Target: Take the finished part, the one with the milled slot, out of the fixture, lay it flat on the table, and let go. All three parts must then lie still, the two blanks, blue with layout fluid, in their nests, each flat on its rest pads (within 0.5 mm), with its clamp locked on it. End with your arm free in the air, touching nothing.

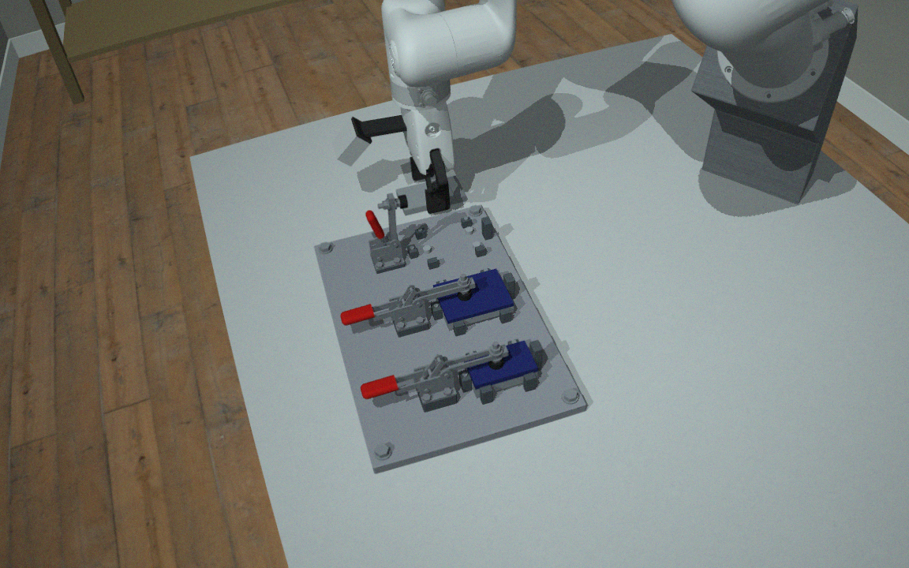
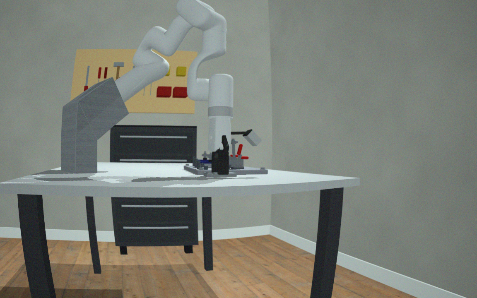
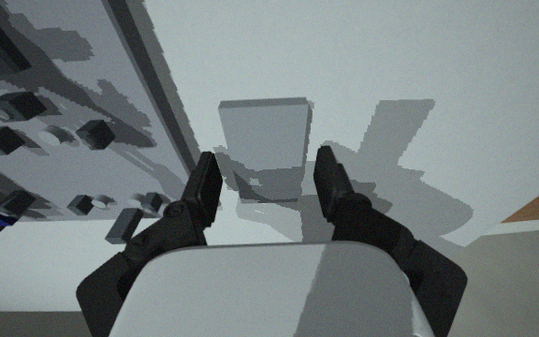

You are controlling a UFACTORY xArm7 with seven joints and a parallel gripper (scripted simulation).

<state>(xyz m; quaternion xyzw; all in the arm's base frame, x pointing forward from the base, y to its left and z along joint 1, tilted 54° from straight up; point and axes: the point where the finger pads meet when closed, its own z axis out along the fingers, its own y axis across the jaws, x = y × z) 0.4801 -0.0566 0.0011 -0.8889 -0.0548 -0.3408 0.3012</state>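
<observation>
The grey finished part lies 20 mm below my hand and 10 mm behind it. Also, from my hand: grey fixture plate (240 mm to the left, 30 mm behind, 10 mm below); toggle clamp (140 mm to the left, 40 mm ahead, 40 mm above).
</observation>
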